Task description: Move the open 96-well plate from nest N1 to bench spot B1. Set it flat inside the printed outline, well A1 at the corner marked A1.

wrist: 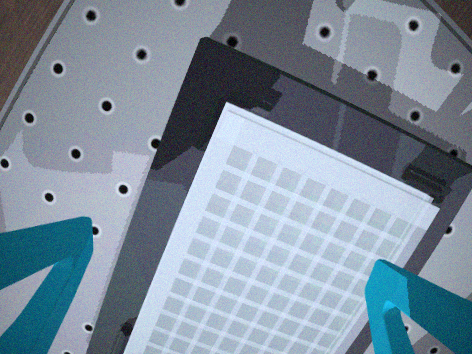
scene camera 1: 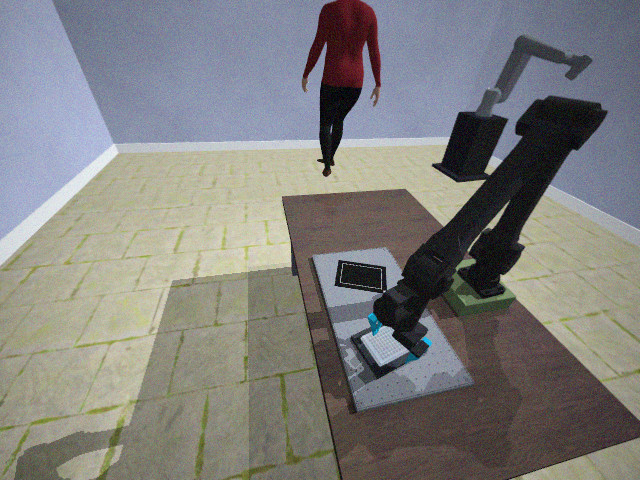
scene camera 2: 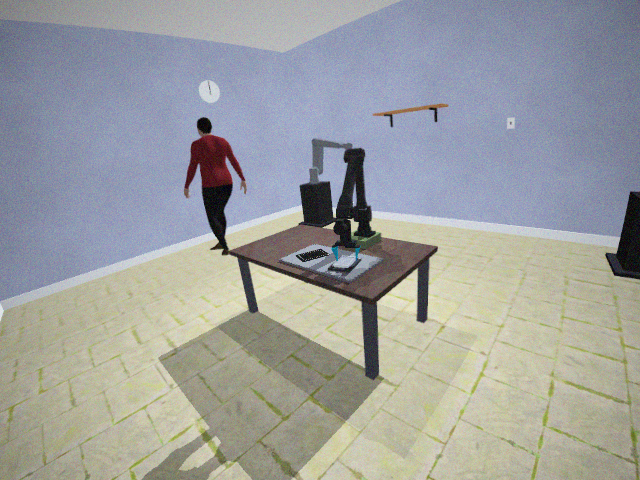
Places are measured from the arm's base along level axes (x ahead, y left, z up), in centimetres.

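Pixels of known places: gripper, fingertip midpoint: (wrist: 232, 256) (scene camera 1: 390, 347) (scene camera 2: 346, 260); arm's base at its link origin: (scene camera 1: 479, 282) (scene camera 2: 364, 234).
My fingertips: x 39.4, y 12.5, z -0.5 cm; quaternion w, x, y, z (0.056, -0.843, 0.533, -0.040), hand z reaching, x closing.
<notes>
For each thing: its middle in the pictures, then the offset to it from my fingertips. "pt": a spot on its surface instead. Level surfaces: height alone.
- open white 96-well plate at the middle of its body: (wrist: 261, 297) (scene camera 1: 389, 341) (scene camera 2: 344, 261) dx -1.6, dy -2.4, dz -1.6 cm
- dark nest N1 at the middle of its body: (wrist: 262, 283) (scene camera 1: 388, 343) (scene camera 2: 344, 263) dx -1.6, dy -2.5, dz -2.6 cm
- B1 spot at a spot on its surface: (scene camera 1: 361, 276) (scene camera 2: 312, 255) pt dx -5.0, dy -27.6, dz -3.3 cm
- brown table at its surface level: dz -4.8 cm
The open white 96-well plate (scene camera 1: 381, 347) (scene camera 2: 343, 263) (wrist: 270, 235) lies in the dark nest N1 (scene camera 1: 363, 356) (wrist: 180, 125). My gripper (scene camera 1: 393, 345) (scene camera 2: 346, 258) (wrist: 232, 256) is open and empty, pointing down over the plate, with its cyan fingers near the plate's two long sides. In the wrist view the left finger appears out beyond the nest's edge, and the right finger overlaps the plate's right edge. Height above the plate is hard to tell. The B1 spot (scene camera 1: 361, 276) (scene camera 2: 311, 254) is a black card with a white printed outline. The nest's A1 mark is hidden.
A grey perforated board (scene camera 1: 439, 373) (scene camera 2: 291, 259) (wrist: 120, 85) carries the nest and card on the brown table (scene camera 1: 356, 217) (scene camera 2: 273, 246). The arm's green base block (scene camera 1: 467, 305) (scene camera 2: 370, 239) stands beside the board. A person (scene camera 1: 347, 46) (scene camera 2: 212, 160) stands beyond the table.
</notes>
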